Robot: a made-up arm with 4 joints.
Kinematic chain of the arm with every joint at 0, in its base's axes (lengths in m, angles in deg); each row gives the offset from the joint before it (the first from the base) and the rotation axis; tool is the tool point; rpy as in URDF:
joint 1: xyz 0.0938 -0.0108 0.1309 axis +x
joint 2: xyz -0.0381 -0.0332 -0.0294 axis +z
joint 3: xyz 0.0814 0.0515 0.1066 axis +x
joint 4: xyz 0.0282 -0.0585 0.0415 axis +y
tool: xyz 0.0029 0.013 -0.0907 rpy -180 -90 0
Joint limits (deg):
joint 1: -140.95..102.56
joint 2: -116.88..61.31
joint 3: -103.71..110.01
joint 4: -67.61..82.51
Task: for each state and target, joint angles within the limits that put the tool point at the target. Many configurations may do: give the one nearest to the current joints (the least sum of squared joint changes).
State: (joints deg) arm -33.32 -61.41 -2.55 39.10
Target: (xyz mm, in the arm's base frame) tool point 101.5 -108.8 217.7
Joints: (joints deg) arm -26.96 -64.62 -5.76 5.30
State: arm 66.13 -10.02 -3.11 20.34
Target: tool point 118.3 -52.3 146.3
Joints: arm 49.00 11.58 -2.08 31.37
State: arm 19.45 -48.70 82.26 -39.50
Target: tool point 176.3 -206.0 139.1
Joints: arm 6.79 -67.77 98.08 -65.64
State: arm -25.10 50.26 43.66 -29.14
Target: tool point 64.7 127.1 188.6
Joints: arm 11.80 61.31 83.42 -33.60
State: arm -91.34 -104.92 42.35 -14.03
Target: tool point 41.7 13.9 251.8
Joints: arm -93.64 -116.88 23.14 17.08
